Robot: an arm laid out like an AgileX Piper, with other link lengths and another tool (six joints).
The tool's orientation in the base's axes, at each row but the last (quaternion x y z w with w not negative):
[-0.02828 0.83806 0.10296 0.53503]
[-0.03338 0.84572 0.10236 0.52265]
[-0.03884 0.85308 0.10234 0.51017]
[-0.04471 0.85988 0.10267 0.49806]
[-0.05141 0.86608 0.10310 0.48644]
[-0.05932 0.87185 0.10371 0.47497]
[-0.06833 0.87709 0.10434 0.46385]
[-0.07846 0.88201 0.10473 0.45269]
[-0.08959 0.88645 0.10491 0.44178]
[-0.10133 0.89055 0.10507 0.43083]
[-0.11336 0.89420 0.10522 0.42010]
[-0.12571 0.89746 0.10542 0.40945]
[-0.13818 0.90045 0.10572 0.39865]
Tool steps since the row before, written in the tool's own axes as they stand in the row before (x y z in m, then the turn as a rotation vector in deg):
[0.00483 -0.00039 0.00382 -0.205 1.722 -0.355]
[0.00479 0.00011 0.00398 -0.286 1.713 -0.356]
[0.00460 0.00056 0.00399 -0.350 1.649 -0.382]
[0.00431 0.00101 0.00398 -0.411 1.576 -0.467]
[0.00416 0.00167 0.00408 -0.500 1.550 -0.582]
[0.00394 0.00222 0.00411 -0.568 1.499 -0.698]
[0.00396 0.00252 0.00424 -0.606 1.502 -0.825]
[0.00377 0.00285 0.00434 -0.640 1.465 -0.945]
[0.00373 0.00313 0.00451 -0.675 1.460 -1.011]
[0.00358 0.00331 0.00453 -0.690 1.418 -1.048]
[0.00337 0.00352 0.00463 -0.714 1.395 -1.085]
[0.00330 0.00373 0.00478 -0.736 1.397 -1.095]
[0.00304 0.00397 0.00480 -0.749 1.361 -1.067]
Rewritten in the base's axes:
[0.00141 0.00070 -0.00597 -0.500 1.598 0.574]
[0.00131 0.00118 -0.00597 -0.463 1.585 0.646]
[0.00115 0.00158 -0.00579 -0.444 1.514 0.705]
[0.00104 0.00197 -0.00552 -0.473 1.423 0.789]
[0.00091 0.00261 -0.00540 -0.517 1.370 0.920]
[0.00077 0.00311 -0.00520 -0.565 1.293 1.032]
[0.00062 0.00340 -0.00530 -0.645 1.266 1.133]
[0.00055 0.00370 -0.00521 -0.711 1.201 1.225]
[0.00045 0.00396 -0.00531 -0.739 1.181 1.291]
[0.00031 0.00409 -0.00524 -0.746 1.132 1.322]
[0.00025 0.00428 -0.00518 -0.752 1.102 1.361]
[0.00013 0.00447 -0.00526 -0.746 1.104 1.384]
[0.00003 0.00467 -0.00512 -0.706 1.081 1.373]

